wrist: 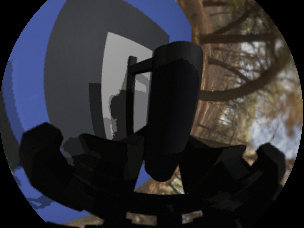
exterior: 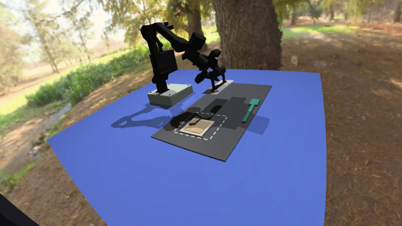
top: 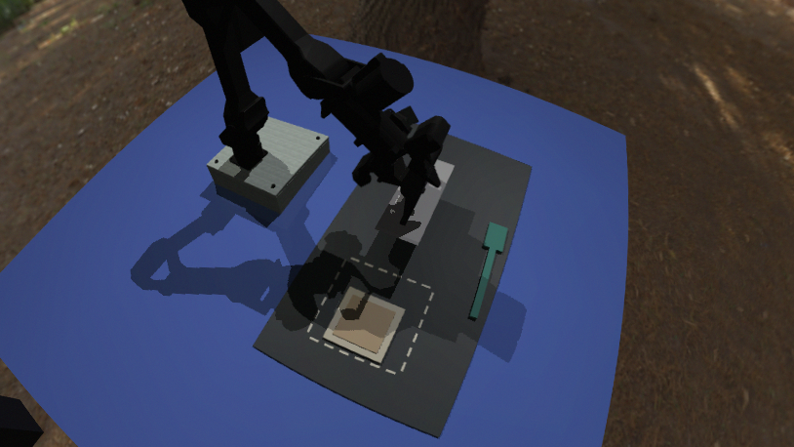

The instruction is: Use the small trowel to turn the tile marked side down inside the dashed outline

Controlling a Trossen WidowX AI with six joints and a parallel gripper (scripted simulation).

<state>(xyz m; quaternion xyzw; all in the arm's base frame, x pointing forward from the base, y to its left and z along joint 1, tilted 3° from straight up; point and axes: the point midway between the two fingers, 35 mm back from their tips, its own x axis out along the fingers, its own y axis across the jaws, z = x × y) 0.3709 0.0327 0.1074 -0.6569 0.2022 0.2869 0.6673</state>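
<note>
Right now my gripper tip is 20 mm to the left of the dark mat and 150 mm above it. From my gripper tip the other things lie so: green trowel 140 mm ahead, 10 mm to the left, 130 mm below; tile 10 mm behind, 210 mm to the right, 130 mm below.
</note>
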